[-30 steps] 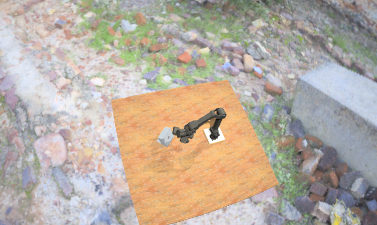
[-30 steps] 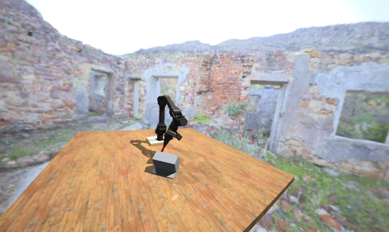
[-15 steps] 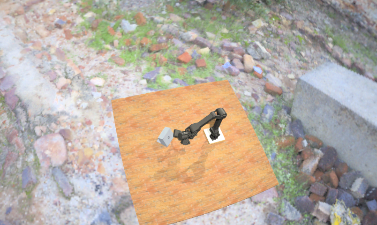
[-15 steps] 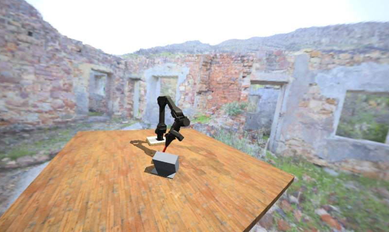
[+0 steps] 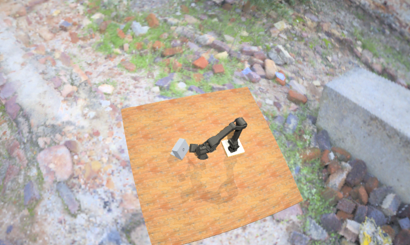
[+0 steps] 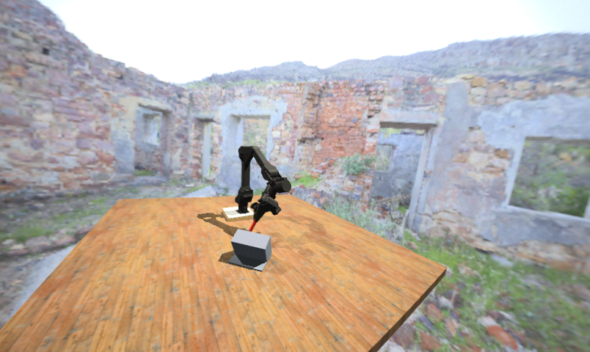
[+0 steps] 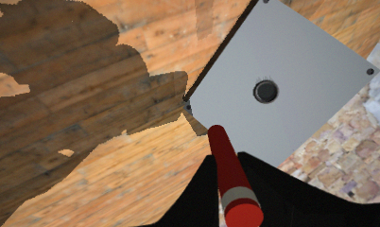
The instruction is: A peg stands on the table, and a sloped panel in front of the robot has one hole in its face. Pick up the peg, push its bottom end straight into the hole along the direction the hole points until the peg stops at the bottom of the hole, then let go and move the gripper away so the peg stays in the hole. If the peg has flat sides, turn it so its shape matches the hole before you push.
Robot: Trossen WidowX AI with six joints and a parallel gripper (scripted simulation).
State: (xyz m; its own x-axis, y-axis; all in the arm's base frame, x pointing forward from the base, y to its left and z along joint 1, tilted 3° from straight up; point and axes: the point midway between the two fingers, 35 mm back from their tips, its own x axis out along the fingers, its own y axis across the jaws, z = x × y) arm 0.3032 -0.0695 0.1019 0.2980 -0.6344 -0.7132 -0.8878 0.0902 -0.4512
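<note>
Now: gripper tip 90 mm short of the grey sloped panel, 50 mm to the left of it and 60 mm above it. From my gripper tip the other things lie so: round red peg: 10 mm behind, 10 mm to the left, 10 mm above.
</note>
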